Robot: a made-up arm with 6 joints.
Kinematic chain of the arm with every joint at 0, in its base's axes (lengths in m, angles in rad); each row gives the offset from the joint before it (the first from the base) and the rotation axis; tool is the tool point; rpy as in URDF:
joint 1: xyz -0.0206 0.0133 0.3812 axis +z
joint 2: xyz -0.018 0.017 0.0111 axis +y
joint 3: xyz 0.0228 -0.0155 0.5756 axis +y
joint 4: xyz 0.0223 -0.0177 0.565 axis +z
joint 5: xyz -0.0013 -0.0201 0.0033 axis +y
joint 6: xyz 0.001 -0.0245 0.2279 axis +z
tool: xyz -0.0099 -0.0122 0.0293 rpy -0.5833 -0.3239 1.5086
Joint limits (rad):
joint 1: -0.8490..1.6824
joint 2: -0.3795..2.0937
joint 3: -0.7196..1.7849
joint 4: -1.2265..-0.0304
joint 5: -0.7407..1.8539
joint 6: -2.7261..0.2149
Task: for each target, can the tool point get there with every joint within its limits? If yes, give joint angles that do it. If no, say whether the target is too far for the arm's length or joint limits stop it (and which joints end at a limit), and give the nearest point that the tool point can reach.
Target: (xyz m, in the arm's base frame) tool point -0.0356 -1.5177 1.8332
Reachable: no: too far | nearest point -0.0294 -0.8821 1.4009 | short by 0.769 m
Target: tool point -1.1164 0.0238 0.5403
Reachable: no: joint limits stop it (at a limit: joint 2, joint 3, joint 5) | nearest point -0.9746 0.0224 1.1247 | short by 0.601 m
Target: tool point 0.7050 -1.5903 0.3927
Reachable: no: too far | nearest point 0.7100 -1.1062 0.3926 | short by 0.484 m
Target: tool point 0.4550 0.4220 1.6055
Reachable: yes | joints 0.8443 0.5025 -0.2467 -0.2828 0.6011 -2.1146
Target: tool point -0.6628 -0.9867 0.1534
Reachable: no: joint limits stop it (at a limit: joint 1, joint 3, joint 6) | nearest point 0.1182 -0.5530 0.0212 | short by 0.903 m
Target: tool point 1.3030 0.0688 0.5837
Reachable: yes | joints 0.0907 1.6914 -0.5117 -0.7284 0.1699 -2.2497
